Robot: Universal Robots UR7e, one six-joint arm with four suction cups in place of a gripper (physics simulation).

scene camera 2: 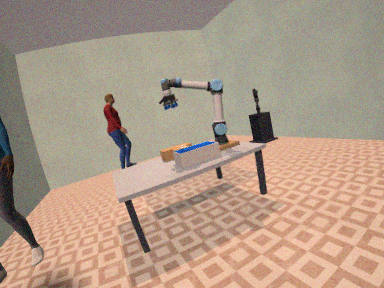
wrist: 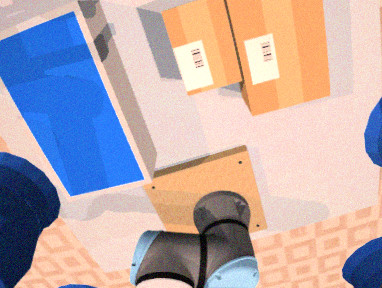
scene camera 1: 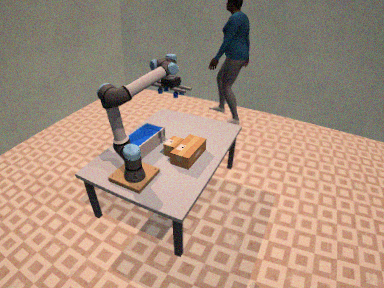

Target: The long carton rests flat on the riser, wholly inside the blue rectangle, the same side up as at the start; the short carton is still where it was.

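Seen in the pictures: end effector, tool point: (scene camera 2: 171, 108) (wrist: 220, 239) (scene camera 1: 170, 93); arm's base, origin of the base link: (scene camera 2: 221, 143) (wrist: 221, 212) (scene camera 1: 134, 175).
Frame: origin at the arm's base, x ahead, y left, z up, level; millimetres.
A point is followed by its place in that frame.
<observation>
The long carton (scene camera 1: 189, 151) @[z 69, x 389, y -202 mm] (wrist: 290, 55) @[z 69, x 400, y -169 mm] lies flat on the table, label up. The short carton (scene camera 1: 171, 143) @[z 76, x 394, y -32 mm] (wrist: 200, 30) @[z 70, x 467, y -21 mm] lies close beside it, also label up, on the side toward the riser. The grey riser (scene camera 1: 153, 143) @[z 21, x 380, y 145 mm] (scene camera 2: 198, 158) @[z 5, x 391, y 346 mm] (wrist: 120, 100) @[z 70, x 376, y 144 mm] stands apart from both, with the blue rectangle (scene camera 1: 146, 134) @[z 87, x 375, y 211 mm] (scene camera 2: 200, 146) @[z 85, x 331, y 284 mm] (wrist: 75, 120) @[z 87, x 362, y 233 mm] on its top bare. In scene camera 2 the cartons partly hide behind the riser. My gripper (scene camera 1: 171, 91) @[z 467, x 436, y -3 mm] (scene camera 2: 170, 105) @[z 467, x 436, y -3 mm] is open, its cups holding nothing, high above the table. Blue cups show at the wrist view's edges.
The arm's base stands on a wooden board (scene camera 1: 116, 177) @[z 2, x -93, y 94 mm] (scene camera 2: 231, 144) @[z -8, x -27, y 160 mm] (wrist: 175, 200) @[z 0, x 67, y 111 mm] near one end of the table (scene camera 1: 170, 195) @[z -33, x 16, y -299 mm] (scene camera 2: 145, 180) @[z -33, x 855, y 375 mm]. A person in blue (scene camera 1: 236, 37) and one in red (scene camera 2: 112, 117) stand away from the table. A black pedestal (scene camera 2: 261, 126) stands beyond the base end.
</observation>
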